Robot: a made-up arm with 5 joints. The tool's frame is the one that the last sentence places.
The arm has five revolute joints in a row. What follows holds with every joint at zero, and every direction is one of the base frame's.
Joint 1 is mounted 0.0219 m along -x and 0.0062 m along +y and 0.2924 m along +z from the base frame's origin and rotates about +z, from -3.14 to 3.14 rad.
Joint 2 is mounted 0.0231 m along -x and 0.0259 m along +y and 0.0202 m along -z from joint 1 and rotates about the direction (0, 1, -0.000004), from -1.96 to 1.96 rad.
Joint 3 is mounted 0.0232 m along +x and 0.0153 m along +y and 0.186 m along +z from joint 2 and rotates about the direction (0, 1, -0.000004), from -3.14 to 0.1 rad.
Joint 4 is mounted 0.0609 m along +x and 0.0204 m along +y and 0.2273 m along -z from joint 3 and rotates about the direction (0, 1, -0.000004), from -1.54 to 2.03 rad.
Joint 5 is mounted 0.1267 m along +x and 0.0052 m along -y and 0.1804 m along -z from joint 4 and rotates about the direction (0, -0.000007, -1), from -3.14 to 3.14 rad.
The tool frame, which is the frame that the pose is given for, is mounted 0.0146 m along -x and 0.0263 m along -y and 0.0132 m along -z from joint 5; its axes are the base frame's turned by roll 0.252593, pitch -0.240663 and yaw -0.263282 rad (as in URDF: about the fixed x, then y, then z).
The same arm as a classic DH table. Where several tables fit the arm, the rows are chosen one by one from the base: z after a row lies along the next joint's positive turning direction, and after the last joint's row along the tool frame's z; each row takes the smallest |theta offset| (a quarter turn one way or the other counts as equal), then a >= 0, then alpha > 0; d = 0 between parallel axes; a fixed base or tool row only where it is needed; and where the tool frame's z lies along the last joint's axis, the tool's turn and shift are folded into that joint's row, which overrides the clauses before.
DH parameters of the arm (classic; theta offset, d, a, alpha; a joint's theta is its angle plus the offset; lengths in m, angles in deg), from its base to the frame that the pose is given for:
base (fixed): -15.81 0.0000 -0.0228 0.00
joint 1: 15.81 0.2722 -0.0231 -90.00
joint 2: -82.89 0.0000 0.1874 0.00
joint 3: -22.11 0.0000 -0.2353 0.00
joint 4: -75.00 0.0564 -0.1267 90.00
joint 5: 57.81 0.2665 -0.0145 160.11
tool (fixed): -135.52 0.0775 0.0000 0.00
Joint limits (deg, base to tool): -179.91..179.91 -112.30..112.30 -179.91..5.73 -88.24..116.31 -179.91..179.91

